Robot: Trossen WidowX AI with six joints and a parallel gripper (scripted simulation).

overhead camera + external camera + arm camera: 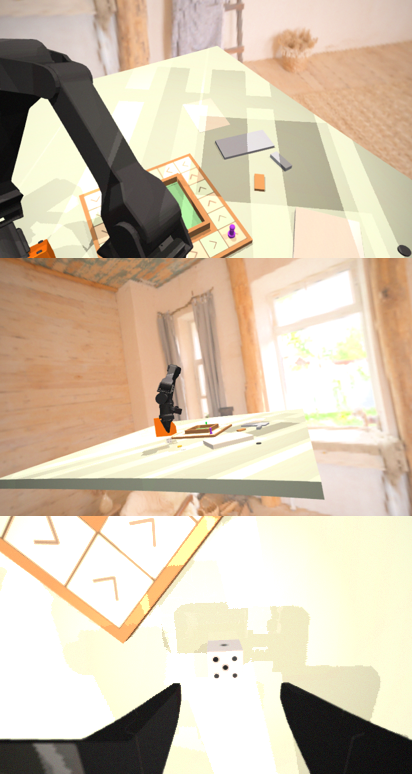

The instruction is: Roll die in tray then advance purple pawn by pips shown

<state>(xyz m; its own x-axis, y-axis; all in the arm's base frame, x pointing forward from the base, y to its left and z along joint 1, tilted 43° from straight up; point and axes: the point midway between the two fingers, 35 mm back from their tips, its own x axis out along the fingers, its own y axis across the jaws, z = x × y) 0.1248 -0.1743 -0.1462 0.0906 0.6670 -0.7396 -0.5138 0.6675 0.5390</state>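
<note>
My gripper tip is now 4 cm above the white die. Round my gripper tip: purple pawn: 23 cm ahead, 5 cm to the left, 3 cm below; then yellow piece: 12 cm to the right, 10 cm ahead, 5 cm below; then green tray: 18 cm to the left, 14 cm ahead, 5 cm below.
</note>
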